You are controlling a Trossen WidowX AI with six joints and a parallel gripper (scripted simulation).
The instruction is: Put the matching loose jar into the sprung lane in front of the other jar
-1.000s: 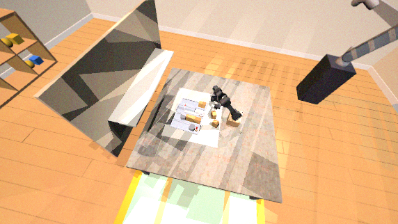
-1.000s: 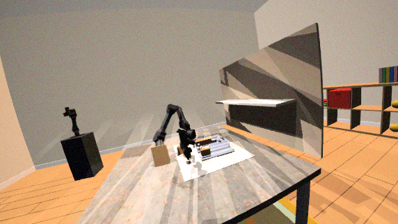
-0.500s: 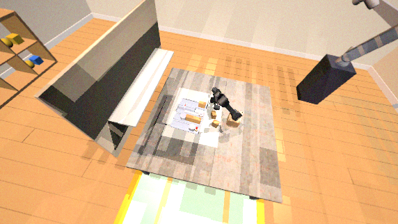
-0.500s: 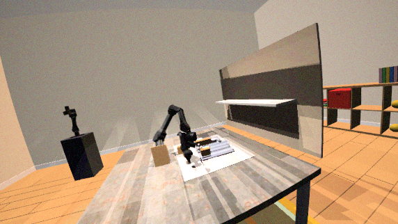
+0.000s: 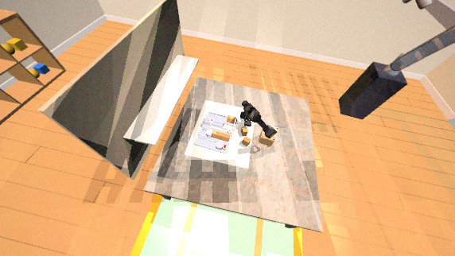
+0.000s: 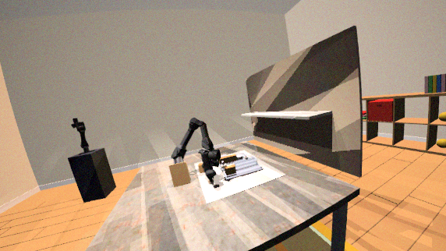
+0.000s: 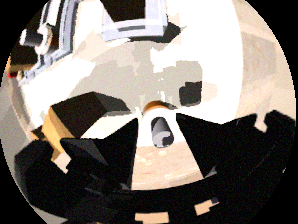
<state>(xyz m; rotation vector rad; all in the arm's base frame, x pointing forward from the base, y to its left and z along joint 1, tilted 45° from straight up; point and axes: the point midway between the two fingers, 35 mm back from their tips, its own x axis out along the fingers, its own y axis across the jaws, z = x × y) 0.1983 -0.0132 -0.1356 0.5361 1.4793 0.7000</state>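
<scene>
Now: the lane unit 280 mm ahead of my gripper tip and 130 mm to the left of it. The rest, counted from my gripper tip: shelf (640 mm ahead, 180 mm to the left, 350 mm above).
</scene>
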